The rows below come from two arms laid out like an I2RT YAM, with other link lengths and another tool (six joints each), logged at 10 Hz.
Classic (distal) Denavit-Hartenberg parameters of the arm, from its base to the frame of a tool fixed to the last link. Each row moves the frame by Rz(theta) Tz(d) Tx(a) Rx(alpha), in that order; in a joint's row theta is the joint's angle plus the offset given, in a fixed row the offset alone. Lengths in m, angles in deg.
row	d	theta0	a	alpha
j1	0.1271	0	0.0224	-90
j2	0	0	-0.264	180
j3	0	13.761	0.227	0
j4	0.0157	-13.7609	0.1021	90
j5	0.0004	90	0	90
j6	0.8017	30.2	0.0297	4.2
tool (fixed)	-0.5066	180	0	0
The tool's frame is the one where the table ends.
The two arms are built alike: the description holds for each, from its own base.
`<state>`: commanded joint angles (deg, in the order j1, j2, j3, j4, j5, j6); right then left.
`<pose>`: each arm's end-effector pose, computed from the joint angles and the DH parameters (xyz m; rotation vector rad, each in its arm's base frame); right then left.
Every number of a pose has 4 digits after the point. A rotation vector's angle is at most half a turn.
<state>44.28 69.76 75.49 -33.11 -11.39 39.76 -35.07 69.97 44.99 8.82 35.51 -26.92</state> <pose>0.2901 0.3766 0.2358 -1.9899 -1.3611 -1.4398 0.2542 -0.4354 0.2022 1.6883 0.3738 0.1623</pose>
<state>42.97 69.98 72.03 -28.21 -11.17 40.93 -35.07 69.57 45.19 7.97 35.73 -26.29</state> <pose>0.3063 0.3766 0.2296 -2.0081 -1.3097 -1.4661 0.2519 -0.4345 0.2025 1.6934 0.3640 0.1638</pose>
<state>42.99 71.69 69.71 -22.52 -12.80 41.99 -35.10 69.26 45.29 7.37 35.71 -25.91</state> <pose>0.3111 0.3933 0.2278 -1.9677 -1.2867 -1.4705 0.2508 -0.4336 0.2023 1.6971 0.3598 0.1663</pose>
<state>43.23 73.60 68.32 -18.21 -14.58 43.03 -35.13 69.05 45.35 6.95 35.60 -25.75</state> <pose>0.3113 0.4093 0.2252 -1.9302 -1.2734 -1.4579 0.2503 -0.4329 0.2020 1.6996 0.3597 0.1680</pose>
